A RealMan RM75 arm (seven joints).
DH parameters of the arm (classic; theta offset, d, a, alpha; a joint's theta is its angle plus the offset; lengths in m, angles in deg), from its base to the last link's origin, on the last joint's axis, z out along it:
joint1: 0 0.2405 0 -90
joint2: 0 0 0 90
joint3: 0 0.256 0 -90
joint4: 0 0 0 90
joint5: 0 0.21 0 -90
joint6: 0 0 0 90
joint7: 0 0.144 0 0
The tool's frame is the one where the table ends.
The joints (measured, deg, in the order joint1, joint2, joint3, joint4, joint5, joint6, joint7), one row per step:
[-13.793, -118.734, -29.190, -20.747, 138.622, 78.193, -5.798]
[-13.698, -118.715, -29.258, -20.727, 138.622, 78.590, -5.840]
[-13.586, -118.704, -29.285, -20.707, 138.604, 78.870, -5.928]
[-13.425, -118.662, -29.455, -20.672, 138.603, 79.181, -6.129]
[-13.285, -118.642, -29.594, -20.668, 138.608, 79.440, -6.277]
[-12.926, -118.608, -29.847, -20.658, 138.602, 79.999, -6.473]
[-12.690, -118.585, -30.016, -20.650, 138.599, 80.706, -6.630]
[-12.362, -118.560, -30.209, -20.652, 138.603, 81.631, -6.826]
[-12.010, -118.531, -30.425, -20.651, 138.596, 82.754, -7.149]
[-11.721, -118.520, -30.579, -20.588, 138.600, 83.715, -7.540]
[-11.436, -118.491, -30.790, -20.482, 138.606, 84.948, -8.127]
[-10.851, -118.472, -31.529, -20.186, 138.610, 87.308, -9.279]
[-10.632, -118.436, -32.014, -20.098, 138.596, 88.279, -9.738]
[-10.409, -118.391, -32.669, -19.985, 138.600, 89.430, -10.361]
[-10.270, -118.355, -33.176, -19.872, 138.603, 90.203, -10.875]
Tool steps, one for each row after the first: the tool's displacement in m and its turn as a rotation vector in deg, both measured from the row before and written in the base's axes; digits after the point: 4 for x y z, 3 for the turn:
[0.0001, -0.0005, 0.0010, 0.257, -0.210, -0.123]
[-0.0002, -0.0006, 0.0007, 0.148, -0.196, -0.021]
[-0.0007, -0.0005, 0.0013, 0.233, -0.287, 0.098]
[-0.0004, -0.0005, 0.0009, 0.194, -0.256, 0.065]
[-0.0010, -0.0014, 0.0018, 0.445, -0.448, 0.154]
[-0.0001, -0.0011, 0.0018, 0.469, -0.475, -0.127]
[-0.0001, -0.0016, 0.0022, 0.590, -0.616, -0.177]
[0.0001, -0.0018, 0.0027, 0.672, -0.812, -0.247]
[0.0000, -0.0017, 0.0022, 0.484, -0.736, -0.201]
[0.0001, -0.0017, 0.0030, 0.592, -0.975, -0.322]
[-0.0005, -0.0031, 0.0064, 1.396, -1.873, -0.403]
[-0.0004, -0.0008, 0.0033, 0.756, -0.779, -0.125]
[-0.0004, -0.0007, 0.0041, 0.915, -0.974, -0.164]
[-0.0005, -0.0004, 0.0030, 0.623, -0.700, -0.074]

